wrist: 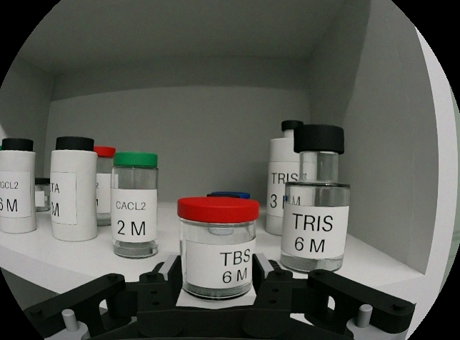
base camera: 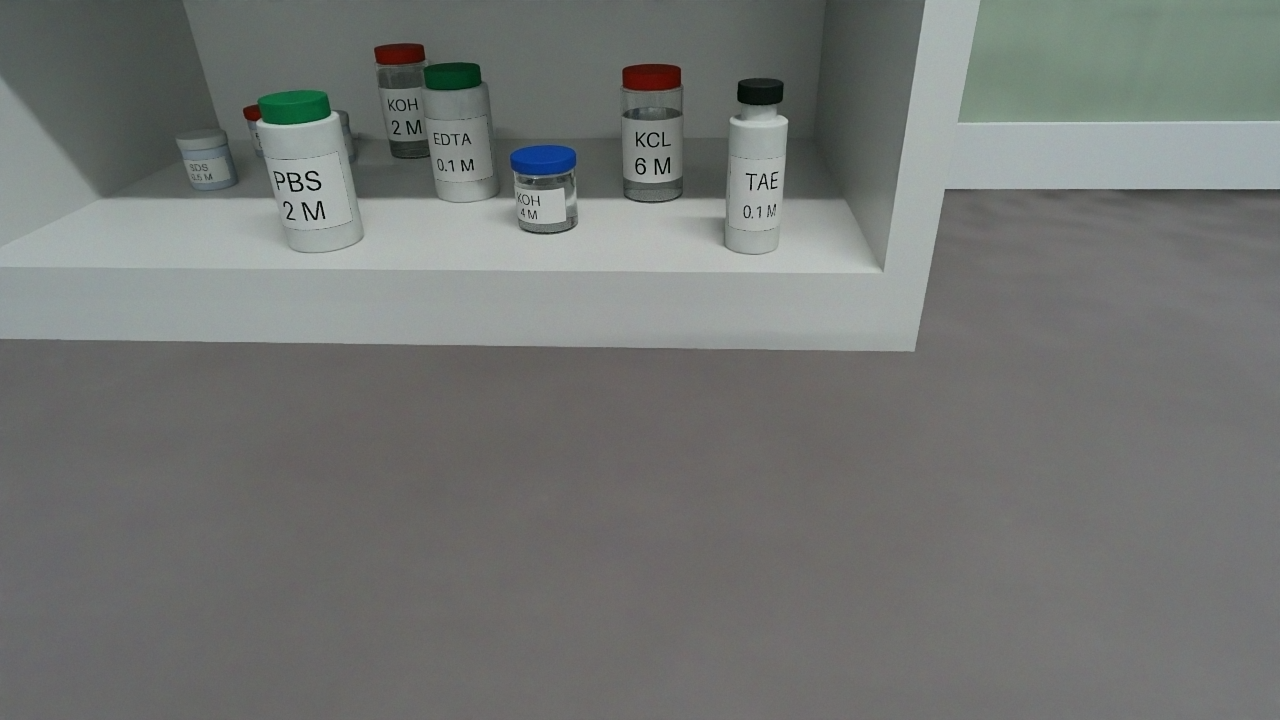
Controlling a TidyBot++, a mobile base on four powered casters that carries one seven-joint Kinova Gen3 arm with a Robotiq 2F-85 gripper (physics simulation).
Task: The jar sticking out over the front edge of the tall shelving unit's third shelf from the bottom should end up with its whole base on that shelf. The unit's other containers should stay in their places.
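Frame: origin at the arm's base, x ahead, y left, z up, level; millimetres.
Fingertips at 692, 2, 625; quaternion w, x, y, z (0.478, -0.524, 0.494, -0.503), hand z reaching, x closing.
Note:
Pixels of each thing's top centre, then the offset from my fingertips to it, as dx, dy, dz. Level surfaces: height alone.
- KOH, middle of its top: (base camera: 542, 153) +142, +93, -874
- TAE, middle of its top: (base camera: 760, 82) +78, -102, -801
- shelf, its level: dz -946
The clear jar labelled TBS 6 M, with a red lid (wrist: 218, 210), stands upright at the front of the shelf (wrist: 375, 262) in the wrist view. My gripper (wrist: 216, 268) is partly open, with one finger on each side of the jar's lower half, and does not grip it. The right fingertip looks very near the glass. The gripper hides the shelf's front edge around the jar, so how far the base sticks out cannot be told. The jar and gripper do not show in the base camera view.
The TRIS 6 M bottle (wrist: 314, 230) stands close right of the jar, with TRIS 3 M (wrist: 277, 195) behind. The CACL2 jar (wrist: 135, 210) stands left; a blue lid (wrist: 235, 195) shows behind. Lower down, PBS (base camera: 313, 192), KOH (base camera: 544, 201) and TAE (base camera: 756, 183) containers stand on another shelf (base camera: 626, 255).

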